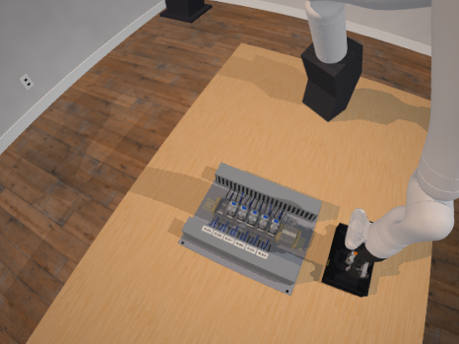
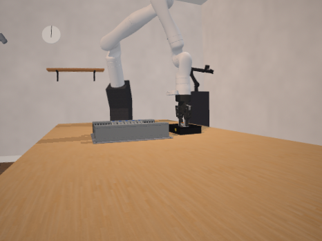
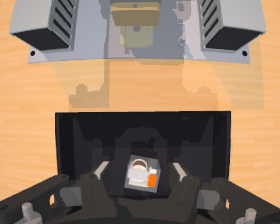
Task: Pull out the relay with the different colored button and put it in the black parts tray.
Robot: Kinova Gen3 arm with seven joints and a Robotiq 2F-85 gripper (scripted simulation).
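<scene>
Now: hand 20 mm above the relay. Round my hand: black parts tray 20 mm below.
</scene>
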